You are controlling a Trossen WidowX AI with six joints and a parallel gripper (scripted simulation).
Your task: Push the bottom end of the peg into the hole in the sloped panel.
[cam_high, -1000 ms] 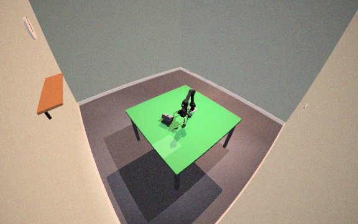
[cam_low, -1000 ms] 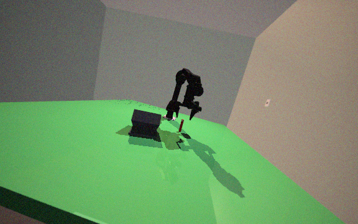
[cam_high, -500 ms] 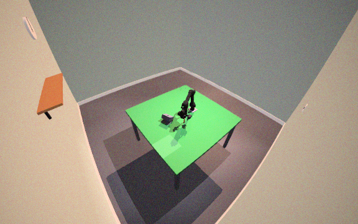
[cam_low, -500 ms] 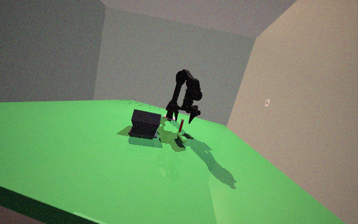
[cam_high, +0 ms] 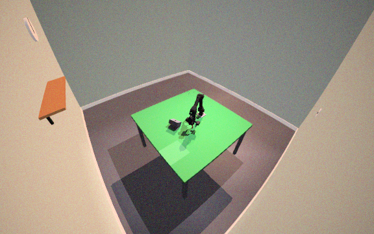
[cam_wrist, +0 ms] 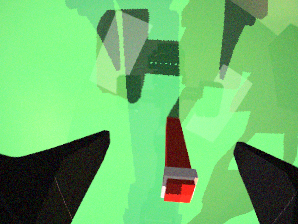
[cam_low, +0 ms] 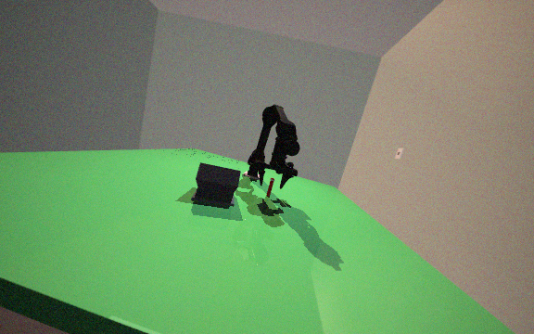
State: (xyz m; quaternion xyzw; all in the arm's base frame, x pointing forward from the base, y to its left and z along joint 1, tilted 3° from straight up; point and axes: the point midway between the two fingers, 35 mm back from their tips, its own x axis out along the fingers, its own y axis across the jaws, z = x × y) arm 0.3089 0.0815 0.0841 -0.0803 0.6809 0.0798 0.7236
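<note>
The red square-sided peg lies 20 mm above my gripper tip. Round my gripper tip: sloped panel 120 mm ahead, 200 mm to the right, 20 mm above.
</note>
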